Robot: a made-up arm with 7 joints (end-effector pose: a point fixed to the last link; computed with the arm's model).
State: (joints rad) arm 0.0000 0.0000 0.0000 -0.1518 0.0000 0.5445 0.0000
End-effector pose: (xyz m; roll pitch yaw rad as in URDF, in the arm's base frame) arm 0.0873 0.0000 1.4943 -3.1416 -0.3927 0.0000
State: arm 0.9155 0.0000 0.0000 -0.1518 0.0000 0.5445 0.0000
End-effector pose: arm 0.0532 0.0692 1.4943 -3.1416 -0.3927 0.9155
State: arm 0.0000 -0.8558 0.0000 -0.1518 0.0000 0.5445 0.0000
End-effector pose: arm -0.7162 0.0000 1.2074 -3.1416 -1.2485 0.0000
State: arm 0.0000 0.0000 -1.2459 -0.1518 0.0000 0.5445 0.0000
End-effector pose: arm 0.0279 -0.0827 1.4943 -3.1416 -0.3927 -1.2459
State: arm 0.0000 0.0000 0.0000 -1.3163 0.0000 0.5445 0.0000
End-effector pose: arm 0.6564 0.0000 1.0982 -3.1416 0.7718 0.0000
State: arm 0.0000 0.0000 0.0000 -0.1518 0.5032 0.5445 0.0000
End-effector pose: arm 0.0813 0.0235 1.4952 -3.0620 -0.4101 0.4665
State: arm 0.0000 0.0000 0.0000 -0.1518 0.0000 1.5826 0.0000
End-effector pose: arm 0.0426 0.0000 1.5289 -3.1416 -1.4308 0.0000
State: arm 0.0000 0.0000 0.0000 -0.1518 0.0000 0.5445 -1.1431
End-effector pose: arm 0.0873 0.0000 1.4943 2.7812 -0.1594 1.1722
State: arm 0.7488 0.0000 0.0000 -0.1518 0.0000 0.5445 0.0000
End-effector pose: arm 0.0639 0.0594 1.4943 -3.1416 -0.3927 0.7488
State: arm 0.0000 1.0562 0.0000 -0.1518 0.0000 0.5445 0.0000
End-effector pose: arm 0.9346 0.0000 0.8982 -3.1416 0.6635 0.0000
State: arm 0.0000 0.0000 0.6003 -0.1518 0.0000 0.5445 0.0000
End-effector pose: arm 0.0720 0.0493 1.4943 -3.1416 -0.3927 0.6003
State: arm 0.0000 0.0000 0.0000 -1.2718 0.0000 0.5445 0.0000
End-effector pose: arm 0.6454 0.0000 1.1240 -3.1416 0.7273 0.0000
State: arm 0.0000 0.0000 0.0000 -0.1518 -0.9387 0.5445 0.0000
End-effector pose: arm 0.0675 -0.0393 1.4973 3.0056 -0.4507 -0.8737
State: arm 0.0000 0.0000 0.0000 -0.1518 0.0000 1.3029 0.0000
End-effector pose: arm 0.0578 0.0000 1.5246 -3.1416 -1.1511 0.0000
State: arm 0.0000 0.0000 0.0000 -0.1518 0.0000 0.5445 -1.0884
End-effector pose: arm 0.0873 0.0000 1.4943 2.7899 -0.1785 1.1202
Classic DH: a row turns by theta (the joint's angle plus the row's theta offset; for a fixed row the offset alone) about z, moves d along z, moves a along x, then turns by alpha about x. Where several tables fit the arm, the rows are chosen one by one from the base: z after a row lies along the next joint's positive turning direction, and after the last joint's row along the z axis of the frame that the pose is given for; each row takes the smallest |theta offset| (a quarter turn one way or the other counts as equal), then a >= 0, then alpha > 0; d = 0 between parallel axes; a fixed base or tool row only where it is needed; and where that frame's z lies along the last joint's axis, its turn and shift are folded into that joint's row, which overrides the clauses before.
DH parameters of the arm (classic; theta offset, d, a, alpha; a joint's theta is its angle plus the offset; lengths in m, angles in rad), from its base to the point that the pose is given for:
joint 1: 0 0.47 0 -1.5708
joint 2: 0 0 0 1.5708
joint 3: 0 0.394 0.071 1.5708
joint 4: 0 0 -0.128 -1.5708
joint 5: 0 0.596 0 1.5708
joint 6: 0 0 0.057 1.5708
joint 7: 0 0 0 0

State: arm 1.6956 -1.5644 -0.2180 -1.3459 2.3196 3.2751 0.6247
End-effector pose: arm 0.2499 -0.5821 1.0748 0.3345 -0.0622 1.4831
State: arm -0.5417 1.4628 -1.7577 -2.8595 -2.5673 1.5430 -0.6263
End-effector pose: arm -0.3654 -0.2122 0.5192 -0.6980 -0.3988 2.4310
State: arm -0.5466 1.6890 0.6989 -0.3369 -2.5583 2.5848 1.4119
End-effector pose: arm 0.9227 -0.3904 0.2190 1.9336 -0.9907 0.3951
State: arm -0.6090 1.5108 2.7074 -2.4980 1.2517 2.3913 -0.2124
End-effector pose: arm 0.1082 0.2580 0.9631 -1.0315 -0.4068 1.2977
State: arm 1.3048 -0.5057 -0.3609 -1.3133 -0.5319 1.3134 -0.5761
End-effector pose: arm 0.2936 0.1499 1.3604 2.6729 -0.2647 1.3252
